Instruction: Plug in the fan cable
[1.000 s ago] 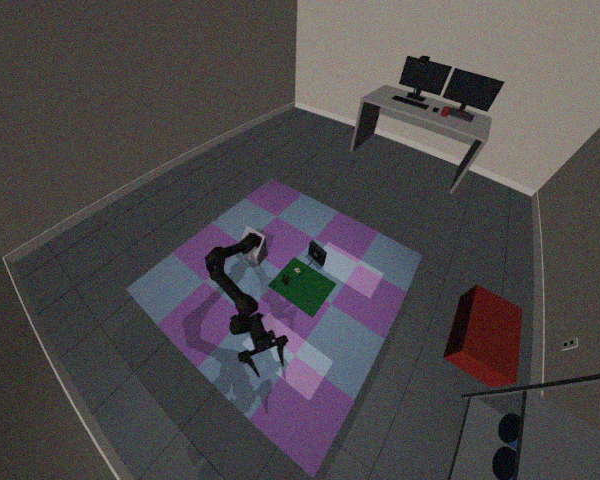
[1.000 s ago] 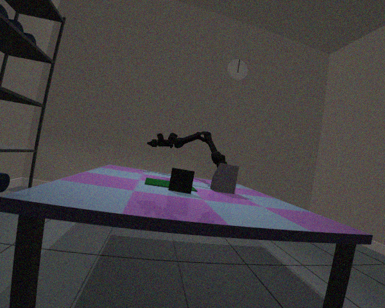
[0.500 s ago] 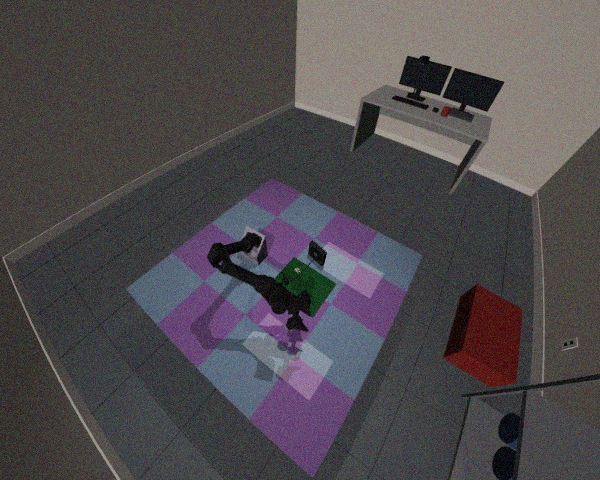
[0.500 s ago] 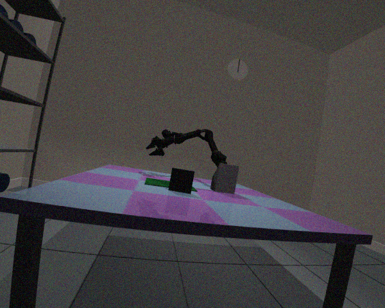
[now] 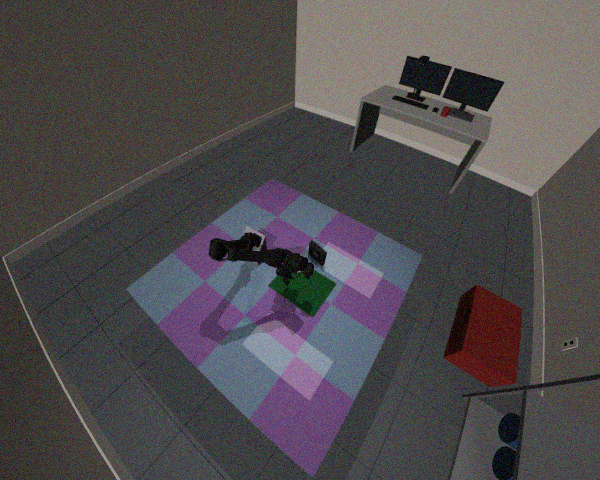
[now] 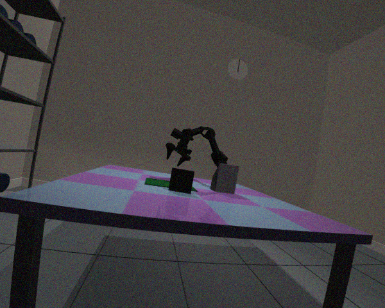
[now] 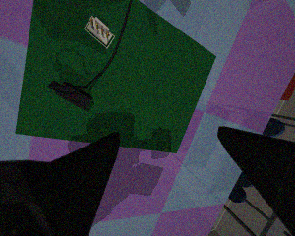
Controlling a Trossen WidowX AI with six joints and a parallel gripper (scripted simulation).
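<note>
The dark fan plug is 90 mm behind my gripper tip and 110 mm below it. The rest, counted from my gripper tip: white four-pin fan header: 80 mm behind, 90 mm to the left, 130 mm below; then green board: 40 mm to the left, 150 mm below; then black fan: 30 mm behind, 220 mm to the left, 70 mm below.
</note>
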